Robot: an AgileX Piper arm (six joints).
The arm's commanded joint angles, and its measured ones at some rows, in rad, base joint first. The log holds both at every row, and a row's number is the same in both.
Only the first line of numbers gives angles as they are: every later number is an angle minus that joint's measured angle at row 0.
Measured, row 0:
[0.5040 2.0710 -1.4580 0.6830 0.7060 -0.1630]
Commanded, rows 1 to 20:
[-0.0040 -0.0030 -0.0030 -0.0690 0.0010 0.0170]
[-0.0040 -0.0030 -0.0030 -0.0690 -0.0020 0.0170]
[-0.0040 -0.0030 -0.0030 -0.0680 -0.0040 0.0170]
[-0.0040 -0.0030 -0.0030 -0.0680 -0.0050 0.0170]
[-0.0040 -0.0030 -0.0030 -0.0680 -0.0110 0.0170]
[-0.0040 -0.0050 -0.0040 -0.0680 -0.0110 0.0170]
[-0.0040 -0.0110 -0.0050 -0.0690 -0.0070 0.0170]
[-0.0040 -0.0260 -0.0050 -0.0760 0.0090 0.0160]
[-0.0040 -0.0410 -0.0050 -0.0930 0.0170 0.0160]
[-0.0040 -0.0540 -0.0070 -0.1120 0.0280 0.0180]
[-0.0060 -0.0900 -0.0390 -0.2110 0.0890 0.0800]
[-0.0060 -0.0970 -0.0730 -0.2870 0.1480 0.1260]
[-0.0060 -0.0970 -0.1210 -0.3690 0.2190 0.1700]
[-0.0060 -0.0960 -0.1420 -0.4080 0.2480 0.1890]
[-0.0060 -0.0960 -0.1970 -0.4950 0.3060 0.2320]
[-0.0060 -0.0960 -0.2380 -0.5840 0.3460 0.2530]
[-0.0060 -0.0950 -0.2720 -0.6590 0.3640 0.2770]
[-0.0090 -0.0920 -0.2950 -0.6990 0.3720 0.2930]
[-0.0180 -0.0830 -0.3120 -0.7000 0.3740 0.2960]
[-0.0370 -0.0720 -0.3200 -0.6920 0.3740 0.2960]
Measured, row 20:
[-0.0150 -0.0840 -0.3030 -0.6830 0.3640 0.2860]
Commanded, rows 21 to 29:
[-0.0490 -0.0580 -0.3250 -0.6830 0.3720 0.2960]
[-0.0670 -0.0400 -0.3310 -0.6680 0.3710 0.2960]
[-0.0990 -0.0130 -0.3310 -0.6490 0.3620 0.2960]
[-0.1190 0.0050 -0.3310 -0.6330 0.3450 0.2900]
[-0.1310 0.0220 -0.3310 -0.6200 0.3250 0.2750]
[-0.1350 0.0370 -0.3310 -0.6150 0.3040 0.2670]
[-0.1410 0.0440 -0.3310 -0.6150 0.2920 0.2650]
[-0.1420 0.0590 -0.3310 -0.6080 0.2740 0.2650]
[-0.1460 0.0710 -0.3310 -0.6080 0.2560 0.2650]
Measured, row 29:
[-0.1380 0.0530 -0.3250 -0.6130 0.2840 0.2770]
